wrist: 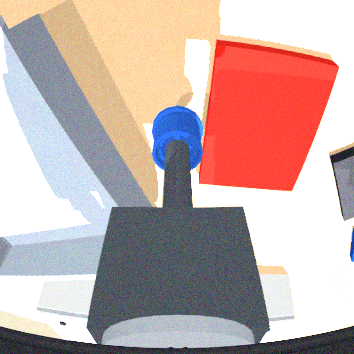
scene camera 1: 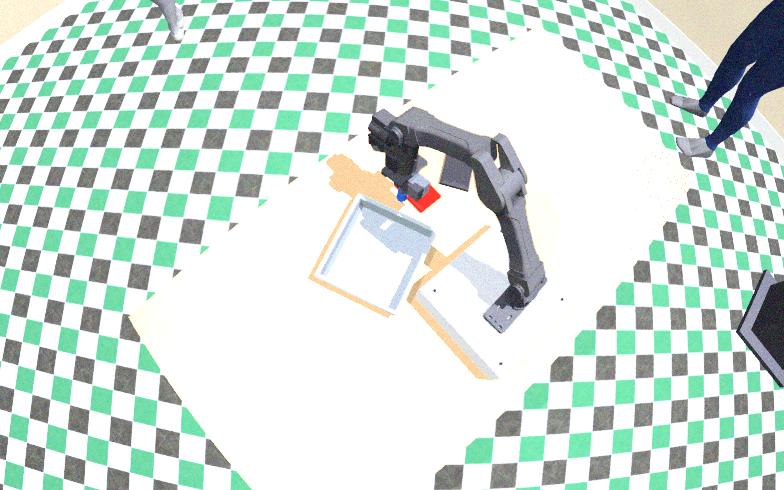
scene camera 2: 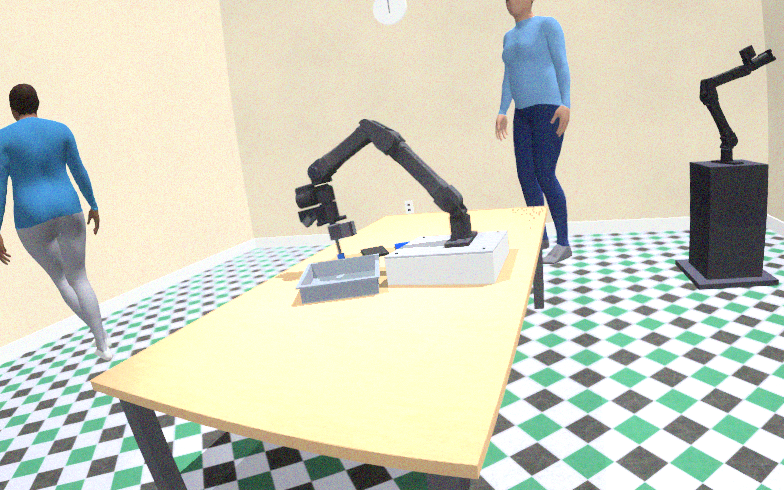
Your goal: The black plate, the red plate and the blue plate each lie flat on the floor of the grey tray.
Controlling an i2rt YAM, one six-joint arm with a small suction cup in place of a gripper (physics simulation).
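Frame: origin at the arm's base, x back, y right, z up, level; centimetres.
Seen in the pictures: end effector, tool point: [wrist: 176, 128] [scene camera 1: 401, 197]; arm's base, origin of the base link: [scene camera 1: 516, 298] [scene camera 2: 462, 240].
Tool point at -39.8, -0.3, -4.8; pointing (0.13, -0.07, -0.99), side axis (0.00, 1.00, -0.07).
Observation:
Pixels of each thing's top centre, then the offset from my tool point to it, as dx, dy, dz. Level surfaces: height alone.
- red plate, middle of its top: [wrist: 263, 130] [scene camera 1: 418, 189] +0.9, +5.5, -1.7
- grey tray, middle of its top: [scene camera 1: 377, 252] [scene camera 2: 340, 269] +6.9, -15.8, +2.3
- black plate, middle of its top: [scene camera 1: 458, 168] [scene camera 2: 374, 250] +4.0, +18.9, -1.8
- blue plate, middle of its top: [scene camera 2: 404, 245] +13.9, +24.1, -1.7
- table, its level: dz -2.7
The red plate [scene camera 1: 424, 198] [wrist: 265, 125] lies flat on the table beside the grey tray [scene camera 1: 413, 273] [scene camera 2: 341, 290] [wrist: 82, 115]; it does not show in scene camera 2. The black plate [scene camera 1: 456, 172] [scene camera 2: 374, 250] [wrist: 347, 187] lies flat beyond the red plate. The blue plate [scene camera 2: 401, 245] [wrist: 352, 245] shows partly, at the wrist view's right edge and behind the base box in scene camera 2; it is hidden in scene camera 1. My suction cup [scene camera 1: 401, 196] [scene camera 2: 341, 255] [wrist: 177, 130] is open and holds nothing. It hangs above the table, between the tray wall and the red plate.
The tray floor shows bare, partly shaded by the arm. A white base box [scene camera 1: 468, 329] [scene camera 2: 439, 269] under the arm stands beside the tray. Two people [scene camera 2: 49, 173] [scene camera 2: 534, 69] stand around the table [scene camera 2: 323, 358]. A second arm stands on a black pedestal [scene camera 2: 727, 222].

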